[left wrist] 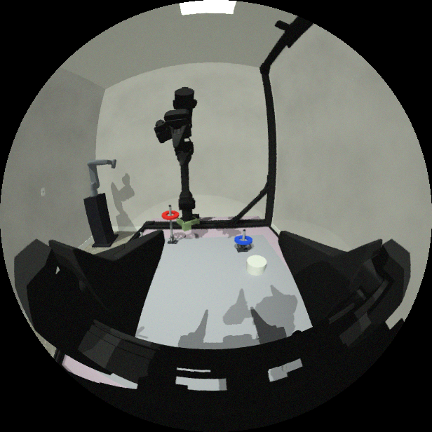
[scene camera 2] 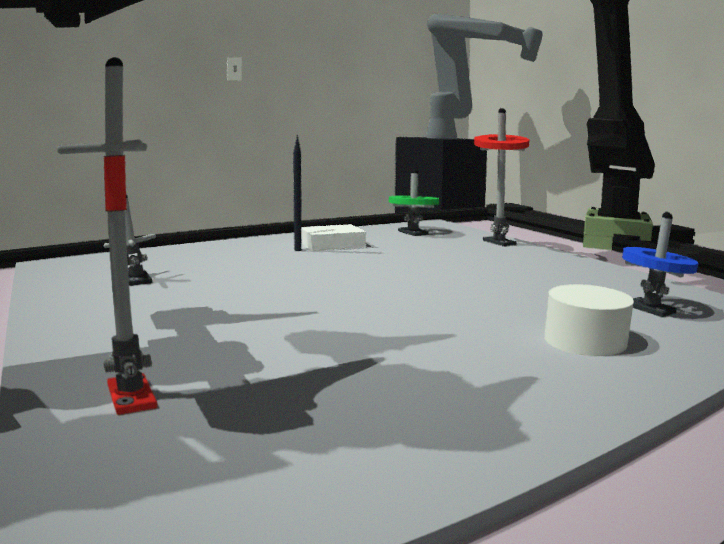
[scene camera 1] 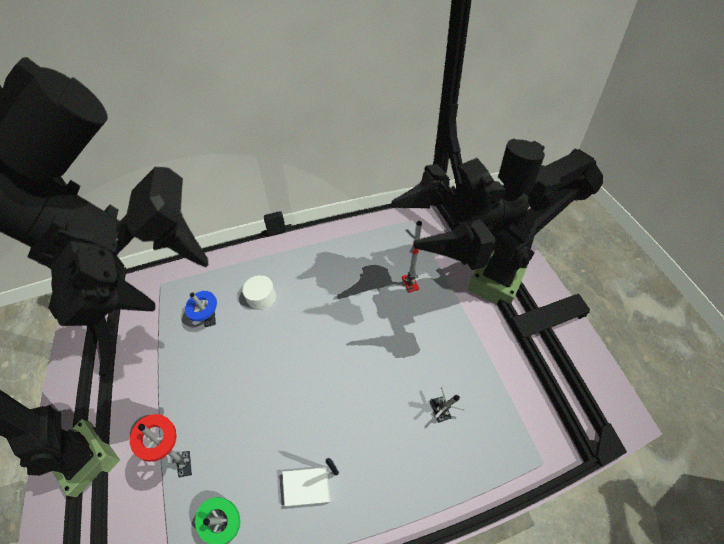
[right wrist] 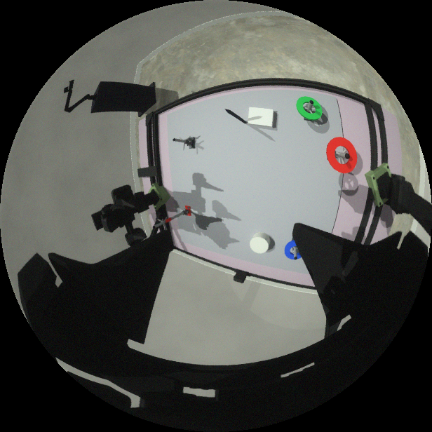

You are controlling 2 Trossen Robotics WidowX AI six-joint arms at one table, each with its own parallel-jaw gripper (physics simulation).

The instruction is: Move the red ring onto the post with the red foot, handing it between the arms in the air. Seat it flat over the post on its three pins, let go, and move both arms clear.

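Where they show: left gripper, fingertip midpoint: (scene camera 1: pixel 402 223); right gripper, fingertip midpoint: (scene camera 1: pixel 179 286); left arm's base, origin of the base link: (scene camera 1: pixel 500 271); right arm's base, origin of the base link: (scene camera 2: pixel 618 214) (scene camera 1: pixel 73 455).
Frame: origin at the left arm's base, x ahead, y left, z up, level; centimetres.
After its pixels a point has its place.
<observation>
The red ring (scene camera 1: pixel 135 438) {z 10.8, x 66.7, y -30.7 cm} (scene camera 2: pixel 481 142) {z 10.0, x 62.1, y -26.9 cm} (left wrist: pixel 165 215) (right wrist: pixel 331 154) lies level high on a tall grey post (scene camera 2: pixel 500 181) {z 5.0, x 65.1, y -29.0 cm} with a black foot, at the lower left in scene camera 1. The post with the red foot (scene camera 1: pixel 413 266) {z 3.5, x 11.9, y -15.7 cm} (scene camera 2: pixel 121 263) {z 4.7, x 11.4, y -16.4 cm} stands upright at the upper right in scene camera 1, with bare pins above its red band. My left gripper (scene camera 1: pixel 404 223) {z 23.1, x 20.9, y -14.6 cm} (left wrist: pixel 223 237) is open and empty, raised near the top of the red-footed post. My right gripper (scene camera 1: pixel 180 285) {z 31.1, x 48.7, y -26.0 cm} (right wrist: pixel 233 233) is open and empty, high above the table's left side, well away from the red ring.
A blue ring (scene camera 1: pixel 213 304) {z 1.9, x 40.6, y -44.7 cm} (scene camera 2: pixel 635 257) {z 1.7, x 39.9, y -44.9 cm} and a green ring (scene camera 1: pixel 232 520) {z 1.7, x 67.0, y -14.4 cm} (scene camera 2: pixel 397 200) {z 1.5, x 65.5, y -14.9 cm} sit on short posts. A white cylinder (scene camera 1: pixel 258 292) {z 0.1, x 32.4, y -40.0 cm} (scene camera 2: pixel 588 324) {z -1.1, x 28.4, y -41.0 cm}, a white block (scene camera 1: pixel 306 487) {z -1.4, x 56.3, y -9.1 cm} (scene camera 2: pixel 336 236) {z -1.8, x 54.0, y -10.9 cm}, an upright dark spike (scene camera 2: pixel 297 198) {z 3.0, x 51.0, y -7.2 cm} and a short black-footed post (scene camera 1: pixel 441 408) {z -0.8, x 33.2, y 2.2 cm} also stand on the mat.
</observation>
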